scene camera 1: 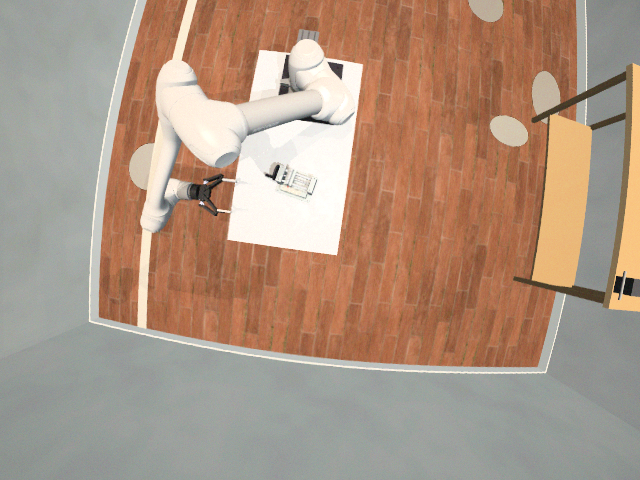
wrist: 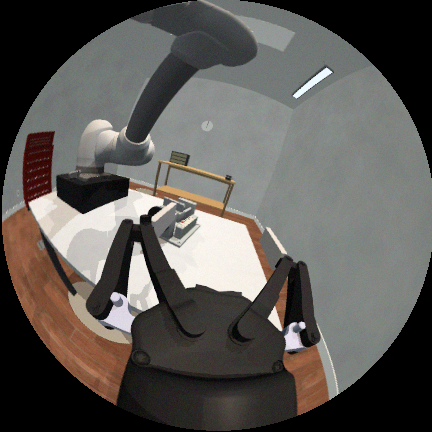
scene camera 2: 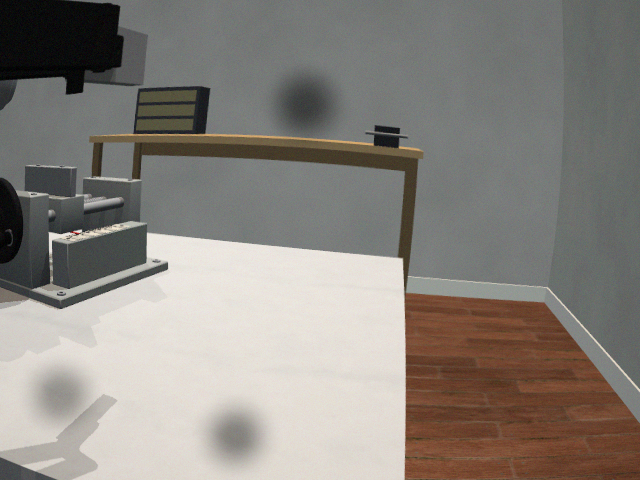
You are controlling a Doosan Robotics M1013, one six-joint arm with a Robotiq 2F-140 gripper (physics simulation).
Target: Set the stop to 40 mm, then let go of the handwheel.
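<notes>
The stop fixture (scene camera 1: 297, 181) (scene camera 2: 100, 258) (wrist: 187, 230) is a grey screw-driven slide on a base plate on the white table. Its black handwheel (scene camera 1: 277, 172) (scene camera 2: 9, 219) faces the table's long side near my gripper; in the wrist view a finger partly covers it. The stop block (scene camera 2: 67, 212) sits between two end blocks. A red mark (scene camera 2: 74, 233) shows near the handwheel end of the scale (scene camera 2: 103, 231); its value is unreadable. My gripper (scene camera 1: 233, 195) (wrist: 219, 223) is open and empty, beyond the table's edge on the handwheel side, apart from the wheel, fingers pointing toward the fixture.
The white table (scene camera 1: 289, 232) (scene camera 2: 284, 335) (wrist: 220, 260) carries the arm's black base box (wrist: 92, 192). A wooden bench (scene camera 1: 563, 201) (scene camera 2: 258, 142) (wrist: 200, 172) stands beyond it with a drawer unit (scene camera 2: 166, 110) (wrist: 179, 158). A red panel (wrist: 38, 167) stands behind the base.
</notes>
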